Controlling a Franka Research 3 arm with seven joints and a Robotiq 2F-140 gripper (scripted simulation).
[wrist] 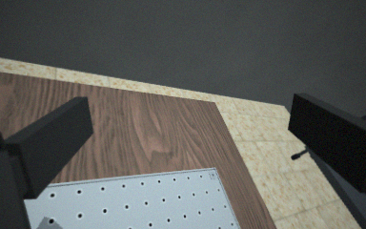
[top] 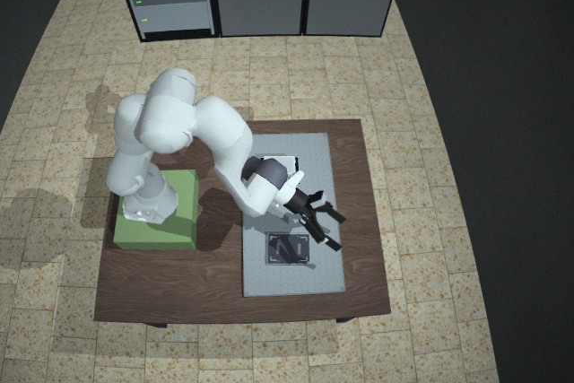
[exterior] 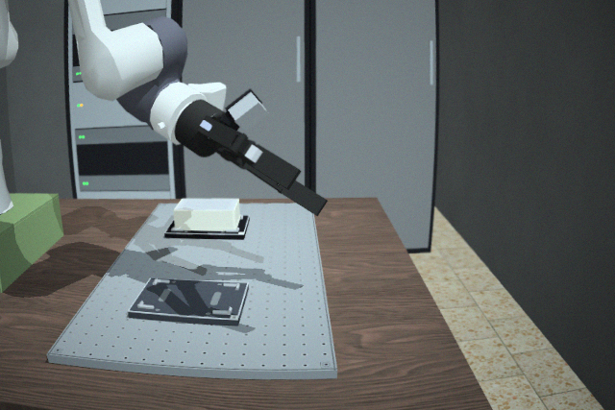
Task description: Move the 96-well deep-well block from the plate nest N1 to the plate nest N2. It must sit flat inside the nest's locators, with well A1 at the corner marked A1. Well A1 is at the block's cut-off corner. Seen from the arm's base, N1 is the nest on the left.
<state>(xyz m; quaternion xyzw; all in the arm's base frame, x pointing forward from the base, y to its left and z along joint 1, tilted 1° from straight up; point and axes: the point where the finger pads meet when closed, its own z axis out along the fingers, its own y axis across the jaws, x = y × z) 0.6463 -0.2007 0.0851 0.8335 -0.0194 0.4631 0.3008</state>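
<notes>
Right now the cream 96-well deep-well block is 170 mm behind my hand, 340 mm to the left of it and 140 mm below it. Round my hand: A1 mark: 100 mm behind, 290 mm to the left, 160 mm below; then plate nest N1: 170 mm behind, 340 mm to the left, 170 mm below; then plate nest N2: 170 mm behind, 10 mm to the left, 170 mm below.
</notes>
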